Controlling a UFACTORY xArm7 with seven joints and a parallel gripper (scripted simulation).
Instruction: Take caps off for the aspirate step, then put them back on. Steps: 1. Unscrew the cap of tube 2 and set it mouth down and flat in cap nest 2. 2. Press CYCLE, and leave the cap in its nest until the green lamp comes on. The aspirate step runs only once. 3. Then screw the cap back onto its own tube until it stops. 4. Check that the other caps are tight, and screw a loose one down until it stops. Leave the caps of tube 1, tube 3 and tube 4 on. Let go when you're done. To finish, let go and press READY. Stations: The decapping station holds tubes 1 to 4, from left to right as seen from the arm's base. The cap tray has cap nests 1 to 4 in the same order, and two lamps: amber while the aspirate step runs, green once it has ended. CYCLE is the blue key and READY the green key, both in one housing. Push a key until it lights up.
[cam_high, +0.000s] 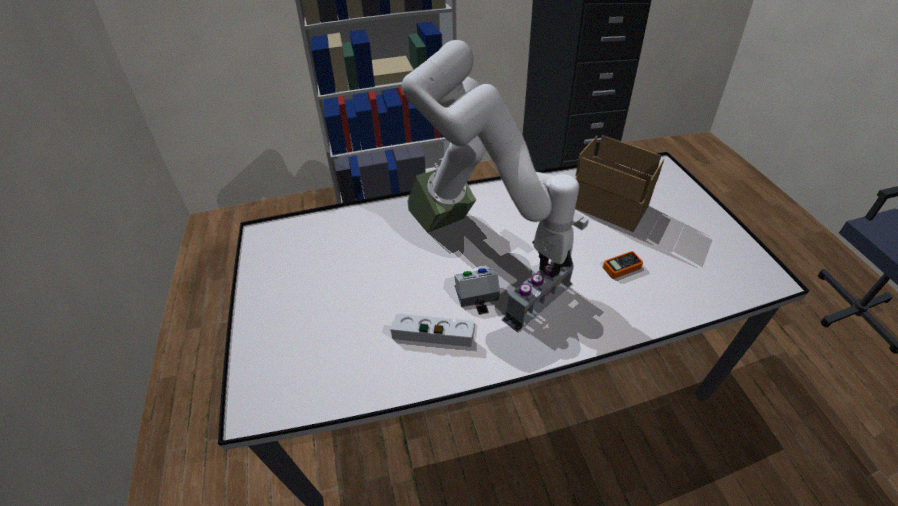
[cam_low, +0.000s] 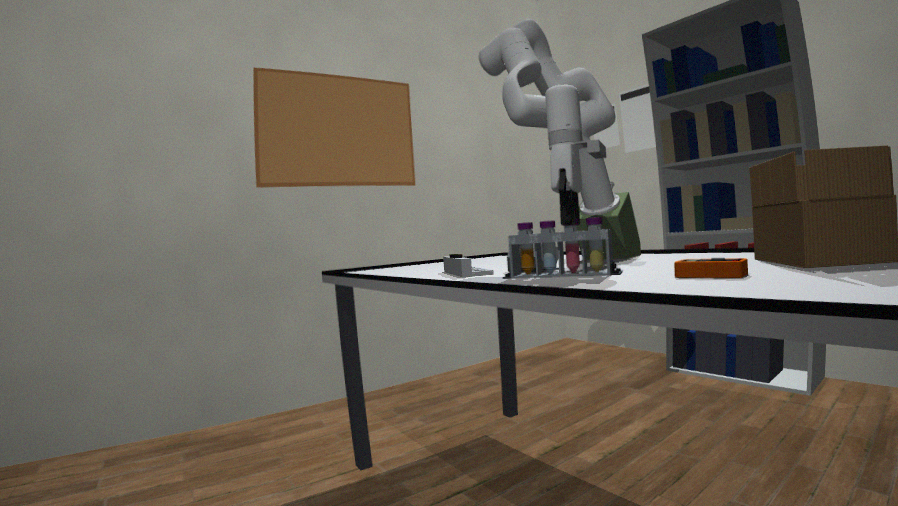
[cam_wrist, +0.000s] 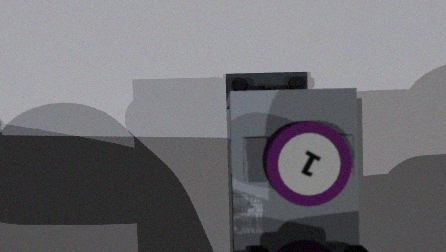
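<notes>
Right now my hand is 5 cm to the right of the cap marked 1, 2 cm past it and 1 cm above it. Also, from my hand: blue key (15 cm to the right, 12 cm behind, 6 cm below); key housing (18 cm to the right, 10 cm behind, 8 cm below); green key (20 cm to the right, 13 cm behind, 6 cm below).
</notes>
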